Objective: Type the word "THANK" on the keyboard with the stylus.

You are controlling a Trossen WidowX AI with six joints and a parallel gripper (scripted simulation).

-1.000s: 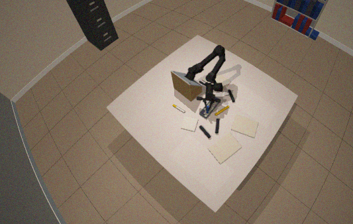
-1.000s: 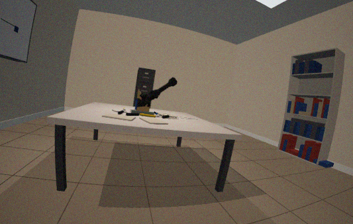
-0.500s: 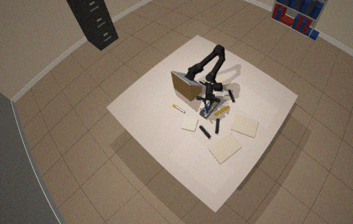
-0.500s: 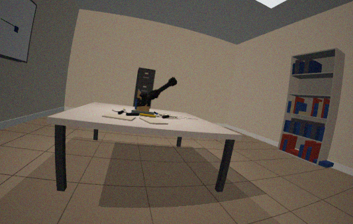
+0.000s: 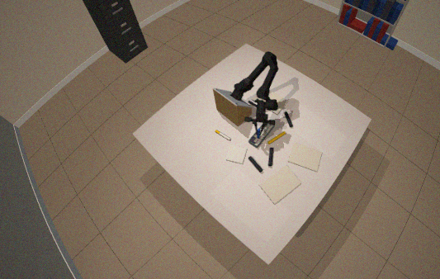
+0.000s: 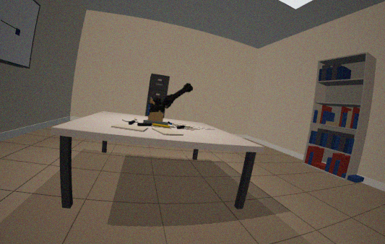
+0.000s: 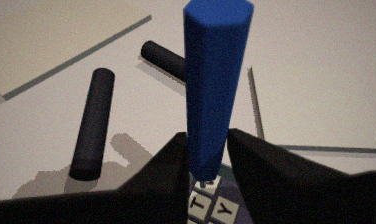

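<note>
My gripper tip is 11 cm to the right of the yellow pen, 10 cm above it and 8 cm short of it. Round my gripper tip: blue stylus: 2 cm below.
</note>
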